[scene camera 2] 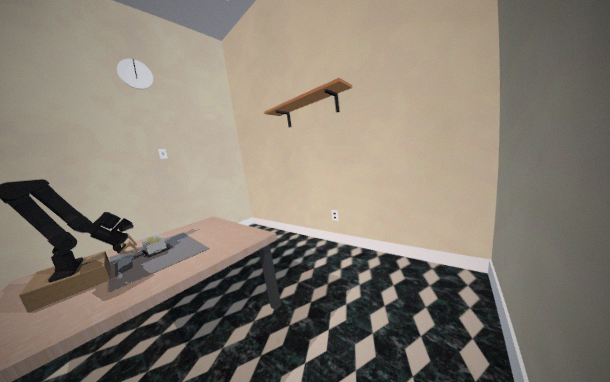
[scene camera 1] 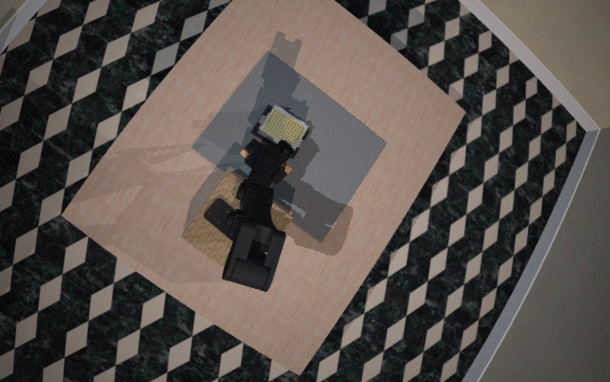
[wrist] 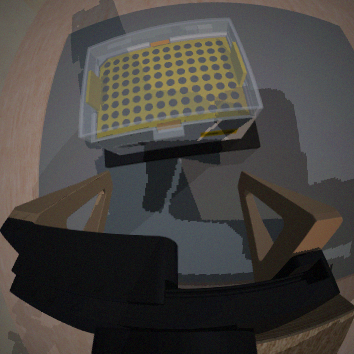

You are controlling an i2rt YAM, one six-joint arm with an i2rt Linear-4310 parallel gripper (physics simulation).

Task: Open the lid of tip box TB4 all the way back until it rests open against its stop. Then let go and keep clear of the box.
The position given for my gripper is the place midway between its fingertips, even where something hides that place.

Observation:
My gripper (wrist: pixel 174 177) is open, with nothing in its grasp. I also see a lid (scene camera 1: pixel 279 124) and a grey mat (scene camera 1: pixel 337 154).
The lid is seen too in the wrist view (wrist: pixel 159 78). The grey mat is seen too in scene camera 2 (scene camera 2: pixel 130 267) and in the wrist view (wrist: pixel 193 200).

